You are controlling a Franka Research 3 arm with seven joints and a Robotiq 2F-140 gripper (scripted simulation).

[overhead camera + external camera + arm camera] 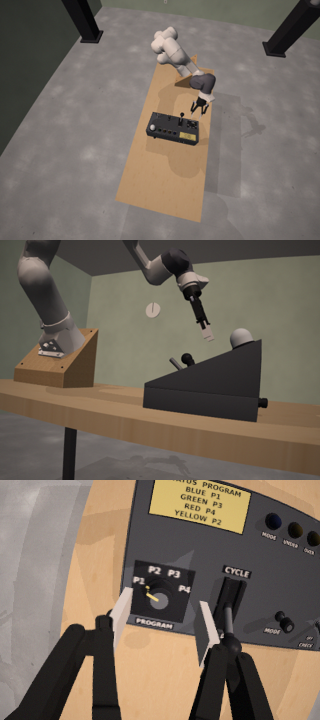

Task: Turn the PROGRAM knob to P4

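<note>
The black ball lever lies 2 cm behind my hand, 11 cm to the right of it and 14 cm below it. Also, from my hand: dark sloped console: 3 cm ahead, 18 cm to the right, 18 cm below; mode button: 1 cm behind, 24 cm to the right, 15 cm below; check toggle: 3 cm behind, 36 cm to the right, 16 cm below.
</note>
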